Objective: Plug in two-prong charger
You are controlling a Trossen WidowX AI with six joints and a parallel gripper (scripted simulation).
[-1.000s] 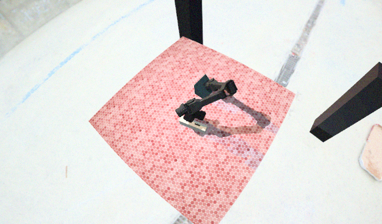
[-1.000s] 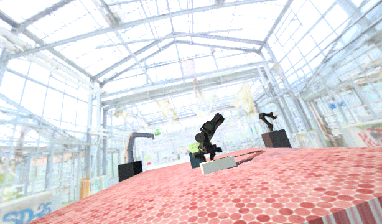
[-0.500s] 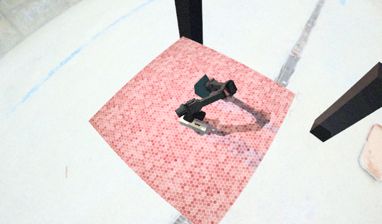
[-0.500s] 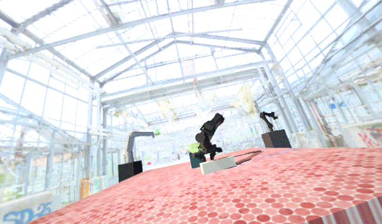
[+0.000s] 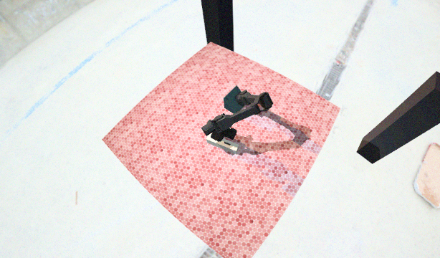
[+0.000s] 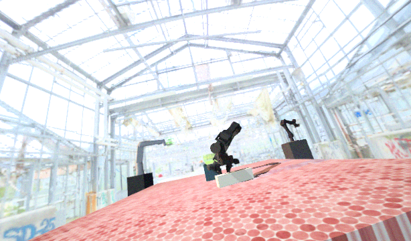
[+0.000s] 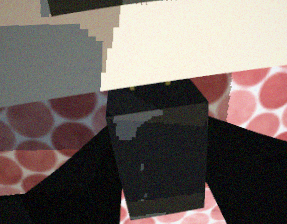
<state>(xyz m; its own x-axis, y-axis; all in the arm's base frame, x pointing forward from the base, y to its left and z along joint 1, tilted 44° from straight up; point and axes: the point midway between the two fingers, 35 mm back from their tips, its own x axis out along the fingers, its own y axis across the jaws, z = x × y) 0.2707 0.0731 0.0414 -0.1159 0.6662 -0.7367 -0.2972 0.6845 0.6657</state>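
My gripper tip is 2 cm short of the black two-prong charger, 1 cm to the right of it and 1 cm below it.
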